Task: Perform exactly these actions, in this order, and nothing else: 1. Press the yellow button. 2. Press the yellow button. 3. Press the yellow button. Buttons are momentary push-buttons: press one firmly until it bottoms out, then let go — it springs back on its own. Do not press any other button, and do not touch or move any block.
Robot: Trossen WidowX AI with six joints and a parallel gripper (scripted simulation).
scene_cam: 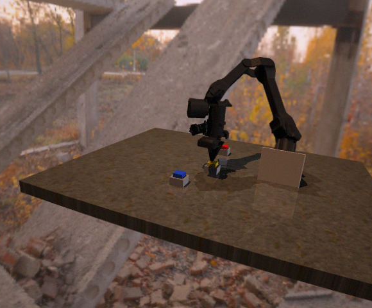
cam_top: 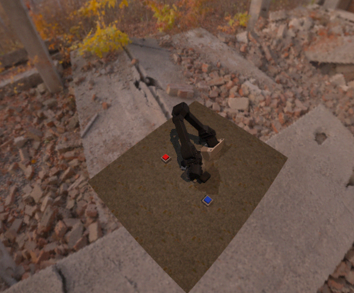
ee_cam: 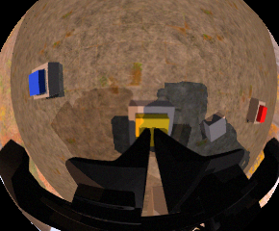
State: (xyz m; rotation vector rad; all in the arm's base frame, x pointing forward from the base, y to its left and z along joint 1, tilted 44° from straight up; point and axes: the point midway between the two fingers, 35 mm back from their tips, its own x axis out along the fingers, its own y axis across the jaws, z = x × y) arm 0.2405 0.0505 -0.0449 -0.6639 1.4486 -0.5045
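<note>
The yellow button lies 10 mm below my gripper tip. The rest, counted from my gripper tip: small grey block 100 mm to the right, 30 mm below; then red button 40 mm ahead, 240 mm to the right, 10 mm below; then blue button 50 mm ahead, 160 mm to the left, 10 mm below.
</note>
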